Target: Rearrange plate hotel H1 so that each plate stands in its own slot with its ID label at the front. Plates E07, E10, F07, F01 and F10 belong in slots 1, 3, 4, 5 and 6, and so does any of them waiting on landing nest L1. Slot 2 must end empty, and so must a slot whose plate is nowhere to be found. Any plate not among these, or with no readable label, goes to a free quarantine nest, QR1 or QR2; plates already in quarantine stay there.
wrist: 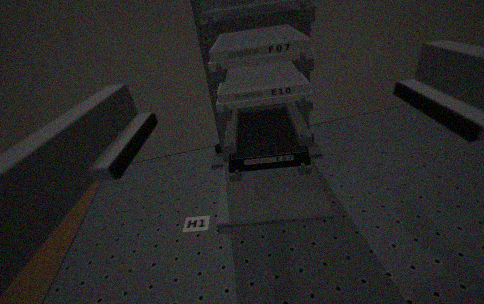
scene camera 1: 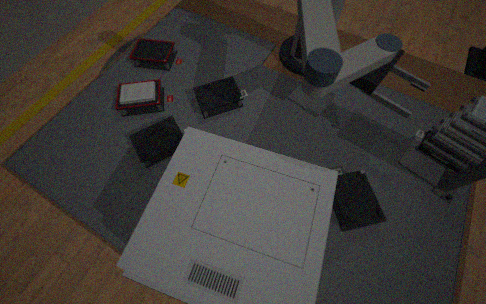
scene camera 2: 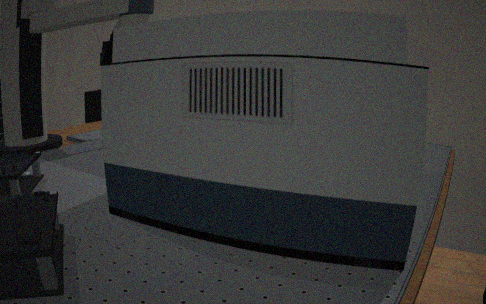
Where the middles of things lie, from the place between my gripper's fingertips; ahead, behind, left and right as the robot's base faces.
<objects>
Right now the black plate (wrist: 266, 140) is 160 mm to the left of my hand, 110 mm below it and 30 mm ahead of it.
</objects>
